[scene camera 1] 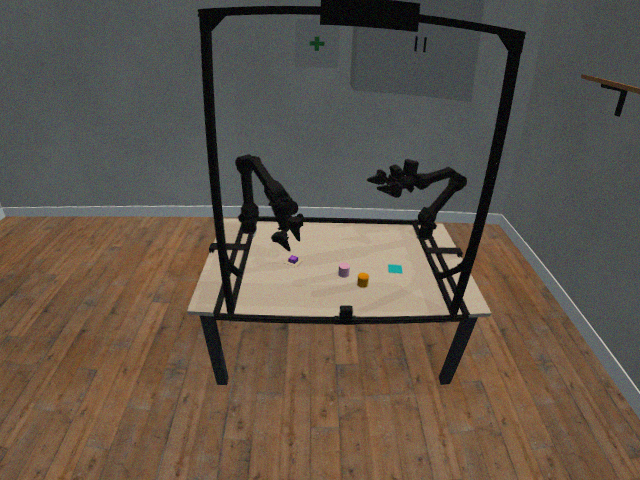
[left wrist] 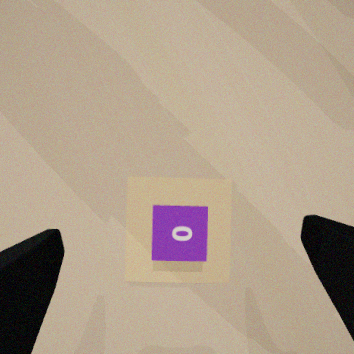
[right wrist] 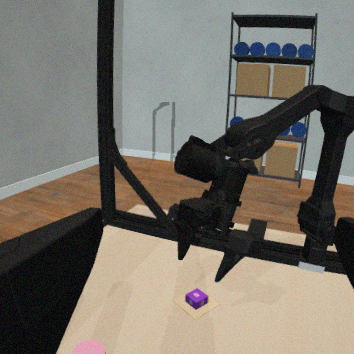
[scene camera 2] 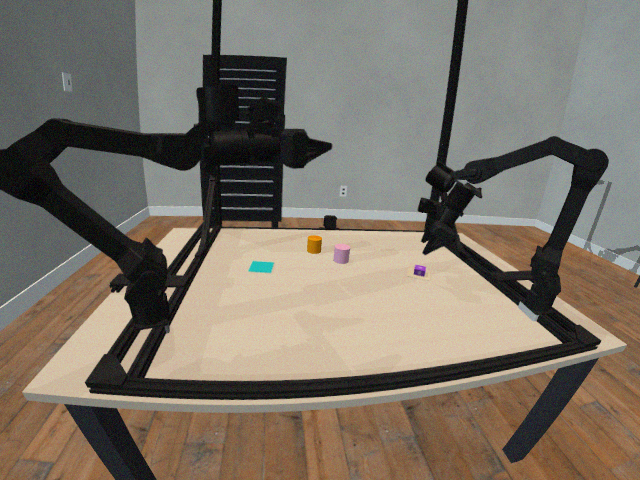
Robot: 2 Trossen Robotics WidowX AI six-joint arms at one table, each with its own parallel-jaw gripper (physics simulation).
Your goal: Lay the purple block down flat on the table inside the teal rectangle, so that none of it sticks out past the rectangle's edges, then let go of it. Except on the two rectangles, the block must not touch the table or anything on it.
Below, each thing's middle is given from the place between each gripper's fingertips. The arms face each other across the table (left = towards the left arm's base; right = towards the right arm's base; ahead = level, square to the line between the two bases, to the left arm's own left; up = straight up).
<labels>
My left gripper is now 7 cm above the purple block (left wrist: 179,232) and 1 cm to the right of it. From my left hand the other things lie so: pale yellow rectangle (left wrist: 142,191) (8 cm below, 1 cm to the left).
I see my right gripper 10 cm past the purple block, 33 cm to the right of it and 33 cm above it. The rest, counted from my right hand: pale yellow rectangle (10 cm behind, 33 cm to the left, 34 cm below).
</labels>
